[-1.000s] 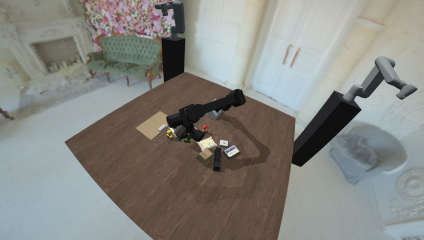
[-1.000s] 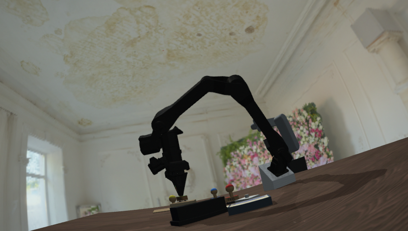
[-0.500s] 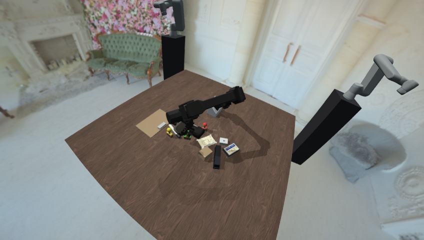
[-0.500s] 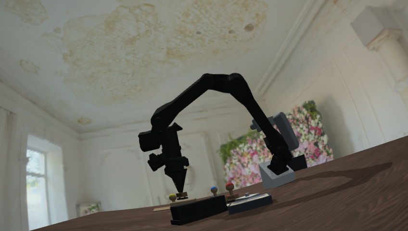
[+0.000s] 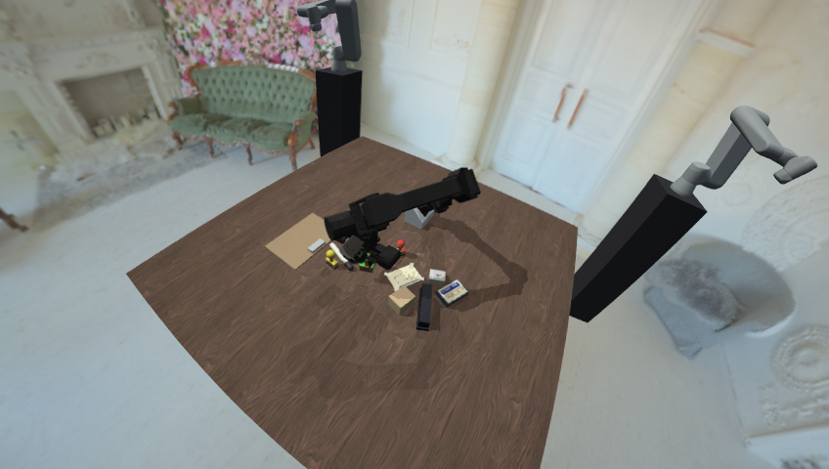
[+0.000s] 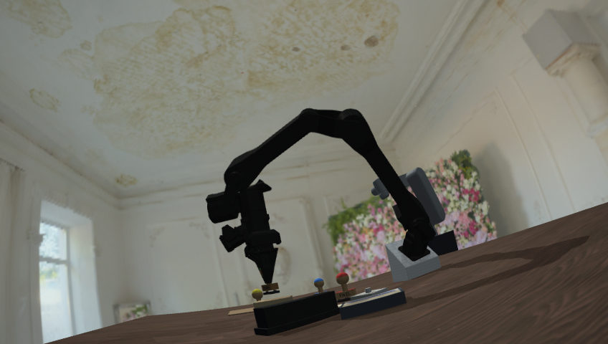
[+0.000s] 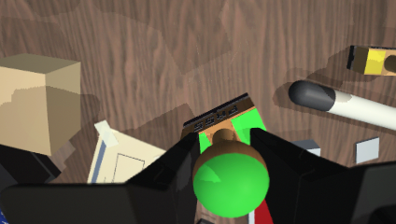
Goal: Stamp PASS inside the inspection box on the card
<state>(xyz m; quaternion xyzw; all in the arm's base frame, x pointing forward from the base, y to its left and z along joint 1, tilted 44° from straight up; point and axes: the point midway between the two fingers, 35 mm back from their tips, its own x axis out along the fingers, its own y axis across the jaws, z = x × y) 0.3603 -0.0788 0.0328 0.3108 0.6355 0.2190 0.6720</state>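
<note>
The red ink pad is 10 cm behind my gripper tip, 7 cm below it and 4 cm to the right of it. From my gripper tip the other things lie so: yellow-knobbed stamp 13 cm to the right, 5 cm below, 1 cm ahead; then green-knobbed stamp right at my gripper tip; then white marker 10 cm to the right, 7 cm below, 2 cm behind.
</note>
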